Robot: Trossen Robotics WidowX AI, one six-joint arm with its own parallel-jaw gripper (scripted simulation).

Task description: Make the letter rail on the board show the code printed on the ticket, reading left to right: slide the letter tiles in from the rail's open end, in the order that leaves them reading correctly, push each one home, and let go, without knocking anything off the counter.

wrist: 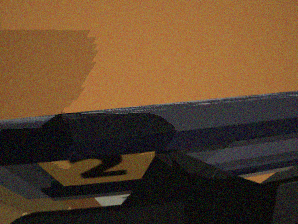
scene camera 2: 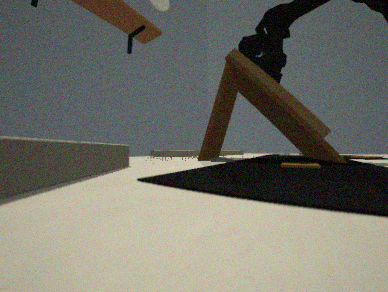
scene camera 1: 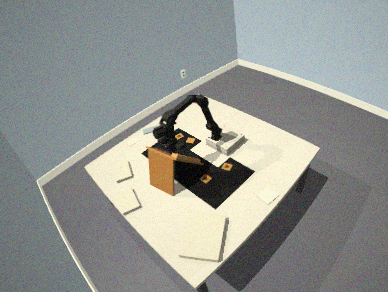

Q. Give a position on a black mat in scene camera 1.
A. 224,183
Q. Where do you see a slanted board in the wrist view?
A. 210,86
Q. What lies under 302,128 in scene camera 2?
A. A slanted board.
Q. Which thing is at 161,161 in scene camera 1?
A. A slanted board.
